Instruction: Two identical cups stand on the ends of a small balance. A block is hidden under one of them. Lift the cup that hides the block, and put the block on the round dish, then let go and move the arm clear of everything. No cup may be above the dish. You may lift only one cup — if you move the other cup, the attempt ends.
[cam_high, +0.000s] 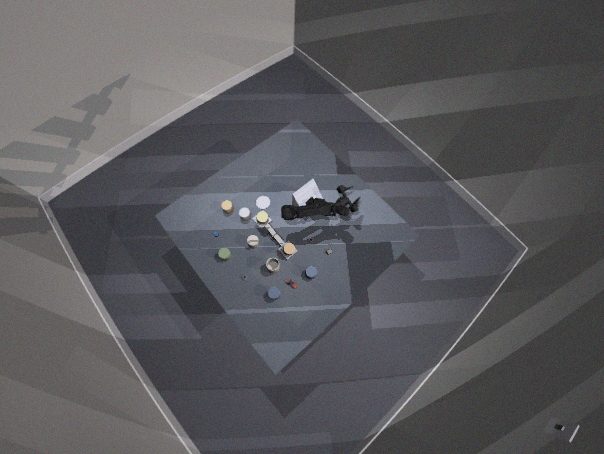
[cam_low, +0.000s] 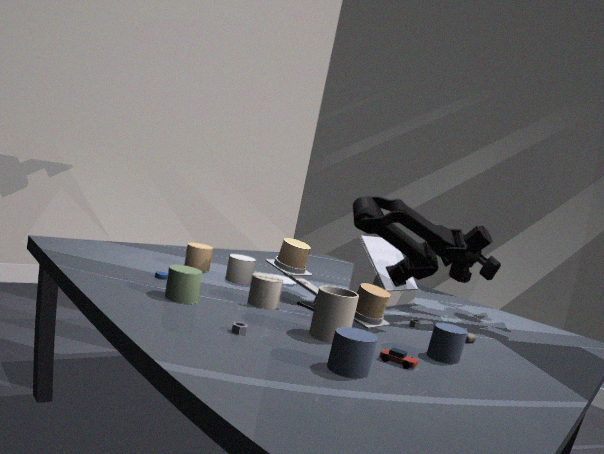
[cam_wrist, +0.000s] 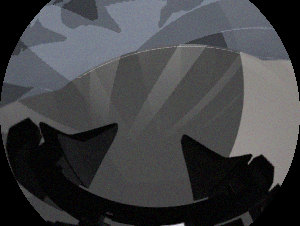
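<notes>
Right now my gripper tip is 55 cm short of the teal block, 7 cm to the left of it and 15 cm above it. The rest, counted from my gripper tip: balance beam (55 cm ahead, 20 cm to the right, 15 cm below); then red toy car (69 cm ahead, 10 cm to the left, 17 cm below); then pale blue round dish (43 cm ahead, 44 cm to the right, 18 cm below).
</notes>
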